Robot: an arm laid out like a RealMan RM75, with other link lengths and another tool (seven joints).
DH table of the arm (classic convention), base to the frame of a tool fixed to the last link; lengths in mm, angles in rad. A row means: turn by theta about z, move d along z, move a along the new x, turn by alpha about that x. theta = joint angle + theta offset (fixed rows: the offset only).
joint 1: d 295.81  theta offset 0  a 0  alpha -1.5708
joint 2: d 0  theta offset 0  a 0  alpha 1.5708
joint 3: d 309.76  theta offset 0  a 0  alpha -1.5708
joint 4: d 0  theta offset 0  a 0  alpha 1.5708
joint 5: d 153.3  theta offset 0  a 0  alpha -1.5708
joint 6: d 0  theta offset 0  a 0  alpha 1.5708
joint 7: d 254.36  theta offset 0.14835  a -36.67  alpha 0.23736
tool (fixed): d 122.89  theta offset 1.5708  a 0  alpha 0
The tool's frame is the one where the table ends.
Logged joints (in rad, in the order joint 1, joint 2, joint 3, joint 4, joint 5, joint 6, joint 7), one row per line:
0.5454 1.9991 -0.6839 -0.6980 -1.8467 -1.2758 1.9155
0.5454 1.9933 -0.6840 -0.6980 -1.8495 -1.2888 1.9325
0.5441 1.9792 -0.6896 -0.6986 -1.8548 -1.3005 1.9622
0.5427 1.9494 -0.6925 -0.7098 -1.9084 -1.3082 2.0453
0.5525 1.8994 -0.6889 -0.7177 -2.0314 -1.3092 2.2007
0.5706 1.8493 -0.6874 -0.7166 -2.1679 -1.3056 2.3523
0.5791 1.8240 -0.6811 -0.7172 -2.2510 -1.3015 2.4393
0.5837 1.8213 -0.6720 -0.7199 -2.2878 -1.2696 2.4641
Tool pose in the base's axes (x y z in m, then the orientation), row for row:
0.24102 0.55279 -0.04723 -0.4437 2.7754 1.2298
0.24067 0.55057 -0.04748 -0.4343 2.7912 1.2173
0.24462 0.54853 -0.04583 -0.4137 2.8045 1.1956
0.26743 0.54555 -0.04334 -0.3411 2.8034 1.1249
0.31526 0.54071 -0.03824 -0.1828 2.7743 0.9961
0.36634 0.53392 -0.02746 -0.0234 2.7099 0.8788
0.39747 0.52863 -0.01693 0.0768 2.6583 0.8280
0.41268 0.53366 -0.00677 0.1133 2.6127 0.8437
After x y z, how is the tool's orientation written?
As a rotation vector, in radians.
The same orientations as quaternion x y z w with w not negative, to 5 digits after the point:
-0.14453 0.90404 0.40059 0.03683
-0.14112 0.90695 0.39554 0.03283
-0.13439 0.91106 0.38840 0.03246
-0.11206 0.92102 0.36957 0.05084
-0.06162 0.93521 0.33578 0.09397
-0.00813 0.94103 0.30517 0.14581
0.02714 0.93929 0.29257 0.17719
0.04044 0.93244 0.30111 0.19559

